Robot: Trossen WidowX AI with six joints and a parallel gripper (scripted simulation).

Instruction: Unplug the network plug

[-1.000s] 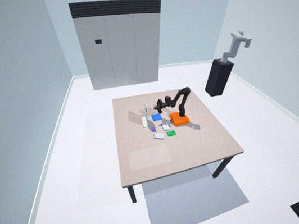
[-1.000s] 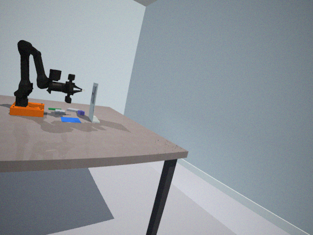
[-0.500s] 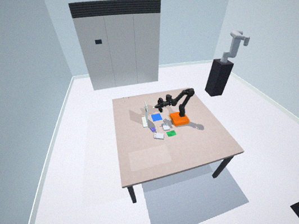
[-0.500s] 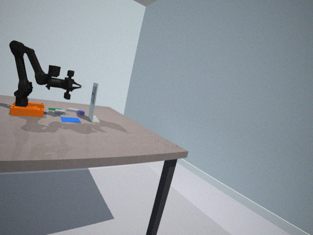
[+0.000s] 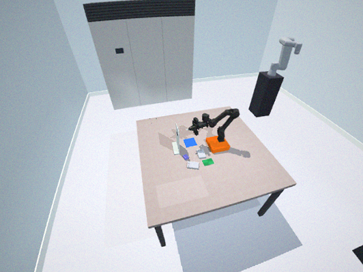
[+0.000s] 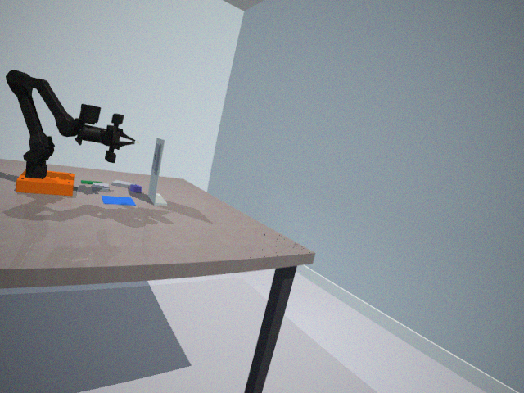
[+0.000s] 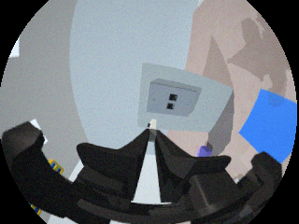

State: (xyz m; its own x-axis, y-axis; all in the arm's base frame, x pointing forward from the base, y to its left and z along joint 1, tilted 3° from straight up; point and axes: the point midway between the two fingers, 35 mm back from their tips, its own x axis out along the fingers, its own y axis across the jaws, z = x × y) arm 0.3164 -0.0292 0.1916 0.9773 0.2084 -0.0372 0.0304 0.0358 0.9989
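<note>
The blue marked square lies 4 cm behind my gripper tip, 5 cm to the right of it and 23 cm below it. Also, from my gripper tip: grey panel 11 cm ahead, 1 cm to the right, 12 cm below; white network plug 1 cm ahead.
</note>
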